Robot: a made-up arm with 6 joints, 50 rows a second.
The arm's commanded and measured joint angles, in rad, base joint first. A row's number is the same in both.
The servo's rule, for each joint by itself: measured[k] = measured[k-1] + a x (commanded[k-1-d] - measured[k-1]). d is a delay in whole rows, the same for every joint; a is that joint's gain. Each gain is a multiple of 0.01, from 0.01 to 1. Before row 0 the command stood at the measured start. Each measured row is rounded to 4 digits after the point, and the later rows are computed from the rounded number. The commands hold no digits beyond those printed.
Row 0, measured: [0.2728 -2.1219 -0.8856 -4.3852 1.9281 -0.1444]
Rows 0 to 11, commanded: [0.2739 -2.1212 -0.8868 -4.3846 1.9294 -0.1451]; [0.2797 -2.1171 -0.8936 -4.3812 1.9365 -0.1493]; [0.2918 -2.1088 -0.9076 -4.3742 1.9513 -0.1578]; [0.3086 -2.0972 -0.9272 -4.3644 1.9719 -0.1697]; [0.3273 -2.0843 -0.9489 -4.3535 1.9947 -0.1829]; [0.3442 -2.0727 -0.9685 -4.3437 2.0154 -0.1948]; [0.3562 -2.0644 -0.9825 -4.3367 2.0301 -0.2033]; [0.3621 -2.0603 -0.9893 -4.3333 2.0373 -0.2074]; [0.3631 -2.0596 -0.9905 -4.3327 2.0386 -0.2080]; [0.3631 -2.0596 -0.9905 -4.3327 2.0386 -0.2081]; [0.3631 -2.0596 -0.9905 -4.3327 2.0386 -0.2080]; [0.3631 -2.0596 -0.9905 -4.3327 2.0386 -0.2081]
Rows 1 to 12, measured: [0.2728 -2.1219 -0.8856 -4.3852 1.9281 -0.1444]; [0.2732 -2.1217 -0.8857 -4.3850 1.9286 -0.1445]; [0.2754 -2.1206 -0.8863 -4.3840 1.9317 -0.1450]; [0.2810 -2.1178 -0.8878 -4.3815 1.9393 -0.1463]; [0.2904 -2.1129 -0.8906 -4.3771 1.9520 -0.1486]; [0.3029 -2.1060 -0.8947 -4.3710 1.9687 -0.1520]; [0.3169 -2.0980 -0.8999 -4.3639 1.9869 -0.1563]; [0.3303 -2.0899 -0.9057 -4.3568 2.0037 -0.1610]; [0.3411 -2.0828 -0.9116 -4.3507 2.0168 -0.1656]; [0.3486 -2.0772 -0.9171 -4.3460 2.0253 -0.1698]; [0.3535 -2.0730 -0.9222 -4.3425 2.0305 -0.1736]; [0.3568 -2.0698 -0.9270 -4.3400 2.0337 -0.1770]
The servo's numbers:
d 1
a 0.34 0.24 0.07 0.26 0.39 0.10

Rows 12 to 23, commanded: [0.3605 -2.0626 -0.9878 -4.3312 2.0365 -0.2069]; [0.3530 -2.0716 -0.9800 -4.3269 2.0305 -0.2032]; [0.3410 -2.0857 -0.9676 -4.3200 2.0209 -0.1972]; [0.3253 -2.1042 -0.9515 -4.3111 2.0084 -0.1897]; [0.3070 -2.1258 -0.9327 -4.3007 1.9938 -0.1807]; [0.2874 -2.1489 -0.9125 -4.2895 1.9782 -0.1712]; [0.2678 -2.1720 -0.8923 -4.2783 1.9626 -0.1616]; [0.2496 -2.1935 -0.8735 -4.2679 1.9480 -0.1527]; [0.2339 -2.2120 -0.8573 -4.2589 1.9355 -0.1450]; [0.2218 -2.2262 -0.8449 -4.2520 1.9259 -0.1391]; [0.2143 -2.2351 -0.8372 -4.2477 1.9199 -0.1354]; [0.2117 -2.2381 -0.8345 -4.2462 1.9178 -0.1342]
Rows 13 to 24, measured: [0.3589 -2.0674 -0.9314 -4.3381 2.0356 -0.1801]; [0.3594 -2.0662 -0.9353 -4.3363 2.0360 -0.1828]; [0.3572 -2.0675 -0.9384 -4.3339 2.0339 -0.1848]; [0.3517 -2.0719 -0.9404 -4.3303 2.0288 -0.1860]; [0.3427 -2.0797 -0.9412 -4.3253 2.0208 -0.1864]; [0.3306 -2.0908 -0.9406 -4.3189 2.0103 -0.1858]; [0.3159 -2.1047 -0.9386 -4.3113 1.9978 -0.1843]; [0.2995 -2.1209 -0.9354 -4.3027 1.9841 -0.1820]; [0.2825 -2.1383 -0.9311 -4.2937 1.9700 -0.1791]; [0.2660 -2.1560 -0.9259 -4.2847 1.9565 -0.1757]; [0.2510 -2.1728 -0.9202 -4.2762 1.9446 -0.1720]; [0.2385 -2.1878 -0.9144 -4.2688 1.9350 -0.1683]
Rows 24 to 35, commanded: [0.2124 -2.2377 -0.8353 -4.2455 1.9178 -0.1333]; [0.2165 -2.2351 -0.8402 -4.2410 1.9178 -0.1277]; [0.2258 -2.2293 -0.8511 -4.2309 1.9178 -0.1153]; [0.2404 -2.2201 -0.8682 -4.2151 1.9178 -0.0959]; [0.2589 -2.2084 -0.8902 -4.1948 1.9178 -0.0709]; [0.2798 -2.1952 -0.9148 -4.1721 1.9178 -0.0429]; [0.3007 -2.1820 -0.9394 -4.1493 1.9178 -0.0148]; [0.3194 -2.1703 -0.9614 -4.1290 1.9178 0.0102]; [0.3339 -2.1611 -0.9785 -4.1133 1.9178 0.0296]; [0.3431 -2.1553 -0.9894 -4.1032 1.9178 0.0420]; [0.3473 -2.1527 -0.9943 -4.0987 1.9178 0.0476]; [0.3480 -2.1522 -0.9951 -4.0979 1.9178 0.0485]
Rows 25 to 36, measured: [0.2294 -2.1999 -0.9088 -4.2629 1.9283 -0.1649]; [0.2236 -2.2090 -0.9037 -4.2584 1.9242 -0.1617]; [0.2212 -2.2153 -0.8993 -4.2539 1.9217 -0.1583]; [0.2228 -2.2187 -0.8959 -4.2479 1.9202 -0.1540]; [0.2288 -2.2190 -0.8940 -4.2394 1.9193 -0.1482]; [0.2390 -2.2165 -0.8937 -4.2278 1.9187 -0.1405]; [0.2529 -2.2114 -0.8952 -4.2133 1.9183 -0.1307]; [0.2692 -2.2043 -0.8983 -4.1967 1.9181 -0.1191]; [0.2863 -2.1961 -0.9027 -4.1791 1.9180 -0.1062]; [0.3025 -2.1877 -0.9080 -4.1620 1.9179 -0.0926]; [0.3163 -2.1799 -0.9137 -4.1467 1.9179 -0.0791]; [0.3268 -2.1734 -0.9193 -4.1342 1.9179 -0.0664]
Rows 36 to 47, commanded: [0.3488 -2.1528 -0.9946 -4.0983 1.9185 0.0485]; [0.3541 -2.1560 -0.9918 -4.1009 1.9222 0.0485]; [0.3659 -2.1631 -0.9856 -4.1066 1.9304 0.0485]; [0.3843 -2.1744 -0.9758 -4.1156 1.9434 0.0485]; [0.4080 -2.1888 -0.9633 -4.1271 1.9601 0.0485]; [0.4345 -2.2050 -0.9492 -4.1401 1.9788 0.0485]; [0.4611 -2.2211 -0.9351 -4.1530 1.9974 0.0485]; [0.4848 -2.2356 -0.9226 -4.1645 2.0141 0.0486]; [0.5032 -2.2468 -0.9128 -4.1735 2.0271 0.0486]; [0.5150 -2.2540 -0.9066 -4.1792 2.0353 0.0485]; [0.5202 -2.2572 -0.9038 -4.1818 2.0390 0.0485]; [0.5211 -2.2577 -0.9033 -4.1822 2.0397 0.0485]
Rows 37 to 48, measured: [0.3340 -2.1683 -0.9246 -4.1248 1.9179 -0.0549]; [0.3390 -2.1646 -0.9295 -4.1179 1.9181 -0.0446]; [0.3441 -2.1625 -0.9339 -4.1135 1.9197 -0.0353]; [0.3515 -2.1626 -0.9375 -4.1117 1.9239 -0.0269]; [0.3627 -2.1654 -0.9402 -4.1127 1.9315 -0.0194]; [0.3781 -2.1710 -0.9418 -4.1164 1.9427 -0.0126]; [0.3973 -2.1792 -0.9423 -4.1226 1.9568 -0.0065]; [0.4190 -2.1893 -0.9418 -4.1305 1.9726 -0.0010]; [0.4414 -2.2004 -0.9405 -4.1393 1.9888 0.0040]; [0.4624 -2.2115 -0.9386 -4.1482 2.0037 0.0085]; [0.4803 -2.2217 -0.9364 -4.1563 2.0160 0.0125]; [0.4939 -2.2302 -0.9341 -4.1629 2.0250 0.0161]
